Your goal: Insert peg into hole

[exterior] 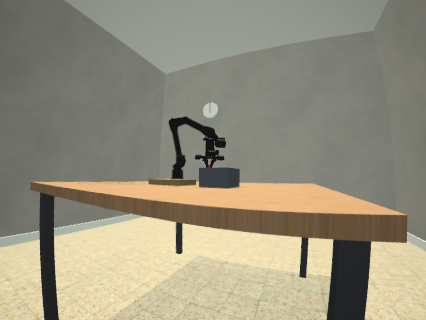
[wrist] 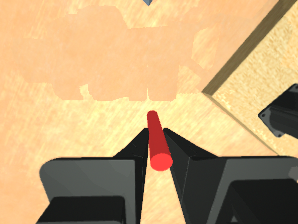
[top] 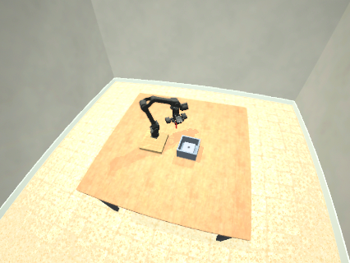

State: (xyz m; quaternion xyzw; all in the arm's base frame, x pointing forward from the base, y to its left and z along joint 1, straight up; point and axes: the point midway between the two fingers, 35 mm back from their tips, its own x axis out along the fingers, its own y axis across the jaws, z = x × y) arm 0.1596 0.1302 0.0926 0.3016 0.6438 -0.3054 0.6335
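Now: hand 170 mm short of the pale plate, 180 mm to the left of it and 80 mm above it. Also, from my hand: box 170 mm ahead, 180 mm to the right, 100 mm below; then red peg 40 mm below.
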